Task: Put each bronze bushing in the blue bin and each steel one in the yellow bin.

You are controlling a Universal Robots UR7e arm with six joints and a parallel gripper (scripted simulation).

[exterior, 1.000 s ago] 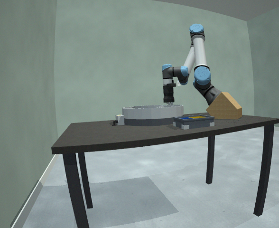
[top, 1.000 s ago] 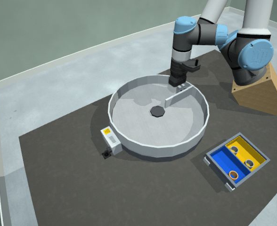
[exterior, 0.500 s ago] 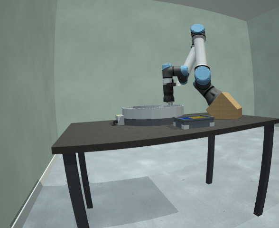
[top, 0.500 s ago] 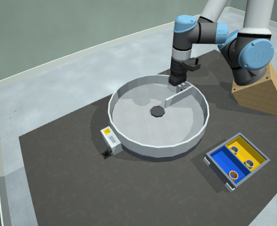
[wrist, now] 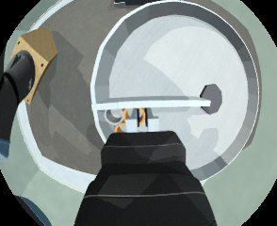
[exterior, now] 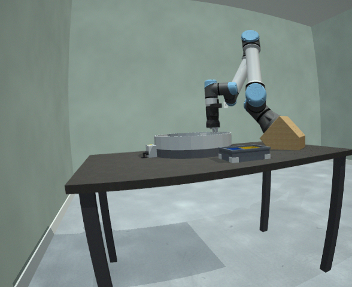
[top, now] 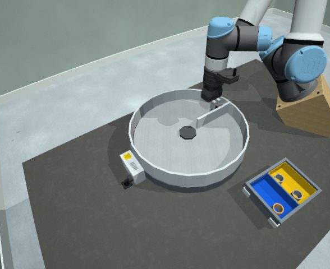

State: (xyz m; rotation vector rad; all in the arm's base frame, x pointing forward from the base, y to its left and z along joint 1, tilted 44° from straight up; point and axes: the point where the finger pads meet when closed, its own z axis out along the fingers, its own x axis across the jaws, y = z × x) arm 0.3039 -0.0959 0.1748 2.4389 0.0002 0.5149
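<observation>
Right now the bin is 360 mm to the left of my hand, 80 mm ahead of it and 60 mm below it. The rest, counted from my hand: turntable (150 mm ahead, 30 mm below).
</observation>
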